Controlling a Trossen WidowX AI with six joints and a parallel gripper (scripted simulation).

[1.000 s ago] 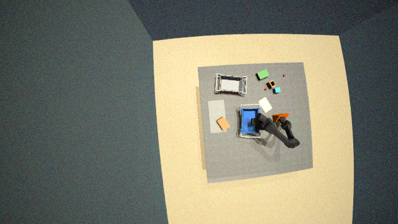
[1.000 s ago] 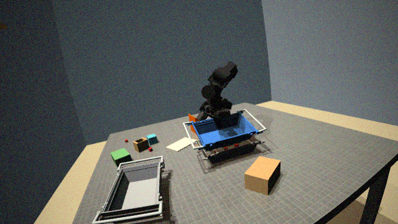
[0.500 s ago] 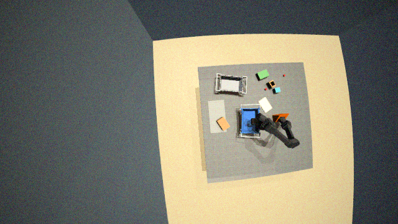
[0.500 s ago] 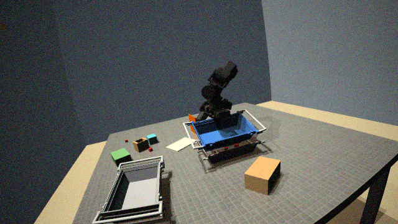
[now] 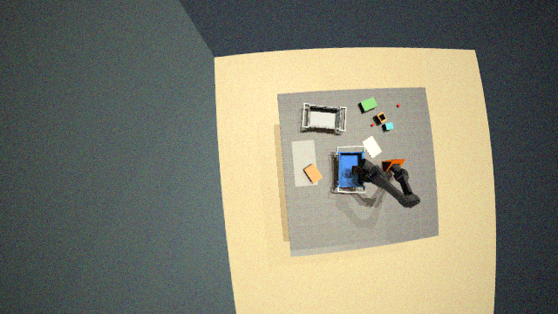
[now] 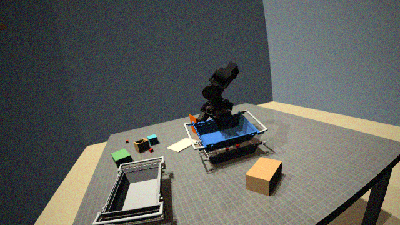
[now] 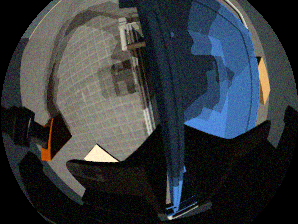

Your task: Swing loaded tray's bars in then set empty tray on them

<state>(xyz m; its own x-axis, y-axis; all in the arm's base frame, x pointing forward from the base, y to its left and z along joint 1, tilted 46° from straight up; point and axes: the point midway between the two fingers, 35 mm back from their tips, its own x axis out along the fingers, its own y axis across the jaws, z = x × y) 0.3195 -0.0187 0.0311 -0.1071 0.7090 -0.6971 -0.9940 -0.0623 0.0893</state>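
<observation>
Now: the blue tray 7 cm ahead of my gripper tip and 1 cm above it. Also, from my gripper tip: cream card 18 cm behind, 17 cm to the right, 11 cm below; cyan cube 33 cm to the right, 31 cm behind, 9 cm below; small brown box 39 cm to the right, 24 cm behind, 10 cm below.
</observation>
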